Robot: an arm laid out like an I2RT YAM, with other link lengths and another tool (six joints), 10 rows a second.
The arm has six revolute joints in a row. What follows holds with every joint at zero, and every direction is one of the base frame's. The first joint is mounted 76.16 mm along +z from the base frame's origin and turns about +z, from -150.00 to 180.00 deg. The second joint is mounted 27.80 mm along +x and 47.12 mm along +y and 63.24 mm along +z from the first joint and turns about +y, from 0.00 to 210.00 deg. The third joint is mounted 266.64 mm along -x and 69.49 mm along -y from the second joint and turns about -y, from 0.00 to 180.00 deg. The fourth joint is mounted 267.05 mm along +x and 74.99 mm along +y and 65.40 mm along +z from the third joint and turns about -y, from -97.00 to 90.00 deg. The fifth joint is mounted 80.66 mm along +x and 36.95 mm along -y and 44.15 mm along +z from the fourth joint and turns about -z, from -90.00 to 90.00 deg. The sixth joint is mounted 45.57 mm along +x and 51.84 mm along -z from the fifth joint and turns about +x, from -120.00 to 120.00 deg. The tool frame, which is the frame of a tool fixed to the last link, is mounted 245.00 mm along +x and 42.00 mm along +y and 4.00 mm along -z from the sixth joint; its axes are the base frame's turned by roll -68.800, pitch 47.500 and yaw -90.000 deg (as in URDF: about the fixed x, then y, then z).
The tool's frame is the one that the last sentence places.
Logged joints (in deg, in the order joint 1, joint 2, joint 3, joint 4, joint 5, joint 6), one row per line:
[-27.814 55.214 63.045 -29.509 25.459 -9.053]
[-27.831 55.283 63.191 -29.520 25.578 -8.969]
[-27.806 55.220 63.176 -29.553 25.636 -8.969]
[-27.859 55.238 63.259 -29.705 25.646 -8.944]
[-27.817 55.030 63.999 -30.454 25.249 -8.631]
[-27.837 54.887 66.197 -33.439 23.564 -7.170]
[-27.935 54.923 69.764 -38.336 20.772 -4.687]
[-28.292 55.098 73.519 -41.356 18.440 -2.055]
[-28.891 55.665 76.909 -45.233 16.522 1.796]
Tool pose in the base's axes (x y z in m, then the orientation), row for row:
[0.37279 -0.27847 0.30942 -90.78 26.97 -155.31]
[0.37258 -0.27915 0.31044 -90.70 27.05 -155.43]
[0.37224 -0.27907 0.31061 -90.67 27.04 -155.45]
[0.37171 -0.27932 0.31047 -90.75 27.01 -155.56]
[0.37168 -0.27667 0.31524 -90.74 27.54 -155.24]
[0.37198 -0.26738 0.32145 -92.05 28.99 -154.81]
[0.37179 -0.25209 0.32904 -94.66 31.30 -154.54]
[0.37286 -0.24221 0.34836 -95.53 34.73 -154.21]
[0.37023 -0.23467 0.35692 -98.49 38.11 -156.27]
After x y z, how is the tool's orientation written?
As angles about the fixed x, y, z axes (roll, pitch, yaw), in degrees.
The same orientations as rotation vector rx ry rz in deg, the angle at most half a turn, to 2 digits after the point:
[1.81 107.74 -95.68]
[2.03 107.68 -95.78]
[2.06 107.67 -95.83]
[2.10 107.77 -95.84]
[2.29 107.51 -95.28]
[2.66 107.98 -92.78]
[3.33 109.14 -88.54]
[5.60 108.43 -85.14]
[9.03 109.50 -81.34]

